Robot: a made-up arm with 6 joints. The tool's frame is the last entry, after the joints.
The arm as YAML. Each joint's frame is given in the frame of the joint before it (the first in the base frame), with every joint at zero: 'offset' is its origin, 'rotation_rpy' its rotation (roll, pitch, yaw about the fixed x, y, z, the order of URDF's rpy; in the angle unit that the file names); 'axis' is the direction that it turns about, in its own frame. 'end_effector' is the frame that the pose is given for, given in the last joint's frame.
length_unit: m
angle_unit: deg
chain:
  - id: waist
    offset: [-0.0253, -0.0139, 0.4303]
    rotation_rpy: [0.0, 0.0, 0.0]
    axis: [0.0, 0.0, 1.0]
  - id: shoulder
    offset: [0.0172, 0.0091, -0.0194]
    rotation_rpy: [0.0, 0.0, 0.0]
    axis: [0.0, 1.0, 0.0]
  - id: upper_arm
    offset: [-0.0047, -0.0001, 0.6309]
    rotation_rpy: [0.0, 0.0, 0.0]
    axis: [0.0, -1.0, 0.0]
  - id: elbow
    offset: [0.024, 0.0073, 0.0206]
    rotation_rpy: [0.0, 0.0, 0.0]
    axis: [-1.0, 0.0, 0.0]
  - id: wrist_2
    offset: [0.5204, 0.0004, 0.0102]
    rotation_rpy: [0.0, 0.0, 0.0]
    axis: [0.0, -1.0, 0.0]
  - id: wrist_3
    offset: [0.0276, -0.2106, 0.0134]
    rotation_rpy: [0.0, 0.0, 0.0]
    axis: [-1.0, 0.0, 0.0]
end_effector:
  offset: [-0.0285, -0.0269, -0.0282]
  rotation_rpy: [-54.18, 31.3, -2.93]
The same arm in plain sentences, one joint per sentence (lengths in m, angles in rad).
The arm has six revolute joints in a row. What follows holds with every joint at zero, and every direction is one of the base frame's.
The first joint lies 0.0253 m along -x and 0.0139 m along -y and 0.4303 m along +z from the base frame's origin and turns about +z.
The second joint lies 0.0172 m along +x and 0.0091 m along +y and 0.0194 m along -z from the first joint and turns about +y.
The third joint lies 0.0047 m along -x and 0.0001 m along -y and 0.6309 m along +z from the second joint and turns about -y.
The fourth joint lies 0.024 m along +x and 0.0073 m along +y and 0.0206 m along +z from the third joint and turns about -x.
The fifth joint lies 0.5204 m along +x and 0.0004 m along +y and 0.0102 m along +z from the fourth joint and turns about -y.
The sixth joint lies 0.0276 m along +x and 0.2106 m along -y and 0.0134 m along +z from the fifth joint and turns about -x.
The tool frame, which is the frame that the pose is given for, lies 0.0285 m along -x and 0.0269 m along -y and 0.0282 m along -z from the sixth joint; its axes are the base frame's turned by roll -0.9456, pitch 0.5463 and yaw -0.0511 rad (as in URDF: about the fixed x, then y, then z).

